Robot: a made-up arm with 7 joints. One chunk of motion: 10 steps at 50 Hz.
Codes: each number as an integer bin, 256 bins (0 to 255) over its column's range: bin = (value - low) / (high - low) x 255, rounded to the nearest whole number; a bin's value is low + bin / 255 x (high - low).
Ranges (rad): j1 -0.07..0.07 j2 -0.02..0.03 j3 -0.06..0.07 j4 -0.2..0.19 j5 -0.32..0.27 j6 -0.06..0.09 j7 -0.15..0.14
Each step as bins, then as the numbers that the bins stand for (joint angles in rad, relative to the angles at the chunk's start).
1 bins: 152 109 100 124 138 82 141
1 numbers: 0.0135 0.0014 -0.0090 -0.0104 -0.0007 -0.0118 0.0104
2 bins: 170 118 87 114 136 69 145
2 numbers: 0.0233 0.0031 -0.0156 -0.0256 -0.0053 -0.0194 0.0149
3 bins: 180 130 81 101 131 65 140
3 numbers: 0.0288 0.0055 -0.0187 -0.0455 -0.0169 -0.0218 0.0092
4 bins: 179 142 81 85 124 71 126
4 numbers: 0.0283 0.0078 -0.0187 -0.0700 -0.0331 -0.0182 -0.0067
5 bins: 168 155 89 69 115 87 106
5 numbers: 0.0222 0.0104 -0.0146 -0.0945 -0.0539 -0.0088 -0.0295
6 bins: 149 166 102 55 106 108 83
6 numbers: 0.0118 0.0125 -0.0080 -0.1159 -0.0747 0.0035 -0.0556
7 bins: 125 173 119 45 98 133 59
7 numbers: -0.0014 0.0139 0.0007 -0.1312 -0.0933 0.0182 -0.0829
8 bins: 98 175 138 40 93 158 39
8 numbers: -0.0162 0.0143 0.0104 -0.1388 -0.1048 0.0329 -0.1056
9 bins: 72 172 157 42 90 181 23
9 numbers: -0.0305 0.0137 0.0200 -0.1358 -0.1118 0.0465 -0.1238
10 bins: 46 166 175 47 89 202 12
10 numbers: -0.0447 0.0125 0.0292 -0.1281 -0.1141 0.0588 -0.1364
